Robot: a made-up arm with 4 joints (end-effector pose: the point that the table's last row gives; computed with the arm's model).
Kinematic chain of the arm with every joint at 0, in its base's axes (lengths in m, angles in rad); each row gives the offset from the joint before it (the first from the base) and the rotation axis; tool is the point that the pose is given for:
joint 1: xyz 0 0 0.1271 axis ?
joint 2: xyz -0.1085 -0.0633 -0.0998 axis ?
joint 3: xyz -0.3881 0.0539 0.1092 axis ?
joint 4: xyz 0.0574 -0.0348 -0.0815 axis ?
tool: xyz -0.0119 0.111 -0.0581
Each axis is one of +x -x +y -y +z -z.
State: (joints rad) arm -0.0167 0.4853 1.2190 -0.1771
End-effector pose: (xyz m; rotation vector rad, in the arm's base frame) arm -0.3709 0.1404 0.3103 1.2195 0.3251 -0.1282
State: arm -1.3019 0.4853 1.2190 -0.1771
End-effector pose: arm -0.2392 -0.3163 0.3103 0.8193 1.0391 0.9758
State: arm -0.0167 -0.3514 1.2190 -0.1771
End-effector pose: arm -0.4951 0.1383 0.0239 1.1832 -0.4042 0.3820
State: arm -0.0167 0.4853 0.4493 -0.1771
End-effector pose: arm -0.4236 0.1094 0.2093 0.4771 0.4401 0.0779
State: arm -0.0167 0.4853 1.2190 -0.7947
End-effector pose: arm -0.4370 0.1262 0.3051 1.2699 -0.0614 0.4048
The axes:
joint 1: -z
joint 2: +y
joint 3: +x
joint 4: -z

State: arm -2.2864 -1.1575 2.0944 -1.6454
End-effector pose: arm 0.1613 -0.3974 -0.3233 -1.7961 0.0723 -0.4732
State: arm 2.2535 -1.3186 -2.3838 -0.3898
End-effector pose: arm 0.1135 0.3795 -0.3028 1.0729 -1.7562 1.5373
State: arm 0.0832 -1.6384 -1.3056 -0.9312
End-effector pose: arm -0.1421 -0.1270 -0.4021 -1.4485 -0.6875 -0.4076
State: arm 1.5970 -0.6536 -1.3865 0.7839
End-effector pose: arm -0.1282 0.3386 -0.1056 -1.9548 0.0375 -2.2510
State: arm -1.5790 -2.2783 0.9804 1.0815
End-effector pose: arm -0.1221 0.0039 -0.1893 2.2438 0.0011 1.3741
